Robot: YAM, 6 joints.
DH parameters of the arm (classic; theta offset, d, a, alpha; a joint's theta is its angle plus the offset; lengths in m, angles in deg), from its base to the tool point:
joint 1: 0 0.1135 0.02 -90
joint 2: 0 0 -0.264 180
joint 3: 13.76 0 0.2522 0
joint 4: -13.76 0 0.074 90
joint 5: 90 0 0 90
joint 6: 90 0.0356 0 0
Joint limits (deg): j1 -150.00..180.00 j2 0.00..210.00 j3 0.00..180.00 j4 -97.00..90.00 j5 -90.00..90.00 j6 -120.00..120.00
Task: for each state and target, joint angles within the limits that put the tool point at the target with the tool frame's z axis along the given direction. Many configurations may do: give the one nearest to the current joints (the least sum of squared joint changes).
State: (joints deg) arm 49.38 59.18 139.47 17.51 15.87 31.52
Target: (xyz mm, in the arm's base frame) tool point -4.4 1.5 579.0 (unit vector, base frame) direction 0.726 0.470 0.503
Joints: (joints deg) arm 26.73 40.64 97.76 -26.79 -5.35 31.52
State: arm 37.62 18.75 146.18 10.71 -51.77 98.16
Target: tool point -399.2 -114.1 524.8 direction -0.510 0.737 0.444
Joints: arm 20.22 33.38 152.72 -2.58 -60.19 98.16
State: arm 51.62 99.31 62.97 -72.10 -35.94 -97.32
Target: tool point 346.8 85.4 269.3 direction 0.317 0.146 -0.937
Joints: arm 13.44 100.34 86.34 -55.94 -3.92 -97.32
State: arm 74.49 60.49 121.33 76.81 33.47 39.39
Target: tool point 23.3 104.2 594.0 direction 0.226 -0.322 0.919
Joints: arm 82.49 68.60 86.24 89.85 15.44 39.39
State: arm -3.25 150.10 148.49 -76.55 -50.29 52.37
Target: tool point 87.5 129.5 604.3 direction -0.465 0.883 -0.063
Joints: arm 43.30 102.36 179.85 -90.76 -74.07 52.37
